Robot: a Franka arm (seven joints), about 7 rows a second.
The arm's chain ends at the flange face. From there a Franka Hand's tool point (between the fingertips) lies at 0.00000 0.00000 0.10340 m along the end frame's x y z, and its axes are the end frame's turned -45 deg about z.
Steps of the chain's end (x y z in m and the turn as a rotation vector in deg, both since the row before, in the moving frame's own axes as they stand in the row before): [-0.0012, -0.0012, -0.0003, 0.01, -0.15, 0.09]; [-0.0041, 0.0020, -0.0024, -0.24, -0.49, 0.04]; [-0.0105, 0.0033, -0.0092, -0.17, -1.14, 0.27]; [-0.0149, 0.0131, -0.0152, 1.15, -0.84, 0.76]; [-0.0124, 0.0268, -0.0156, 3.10, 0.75, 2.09]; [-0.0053, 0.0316, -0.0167, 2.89, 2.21, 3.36]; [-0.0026, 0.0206, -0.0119, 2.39, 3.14, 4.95]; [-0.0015, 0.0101, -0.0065, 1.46, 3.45, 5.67]
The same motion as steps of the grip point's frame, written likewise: [-0.0002, -0.0019, -0.0003, 0.11, -0.10, 0.09]; [-0.0052, -0.0018, -0.0024, 0.18, -0.52, 0.04]; [-0.0114, -0.0063, -0.0092, 0.69, -0.93, 0.27]; [-0.0194, -0.0038, -0.0152, 1.41, 0.22, 0.76]; [-0.0228, 0.0073, -0.0158, 1.66, 2.72, 2.09]; [-0.0196, 0.0179, -0.0169, 0.48, 3.61, 3.36]; [-0.0094, 0.0140, -0.0121, -0.53, 3.91, 4.95]; [-0.0021, 0.0089, -0.0067, -1.41, 3.47, 5.67]
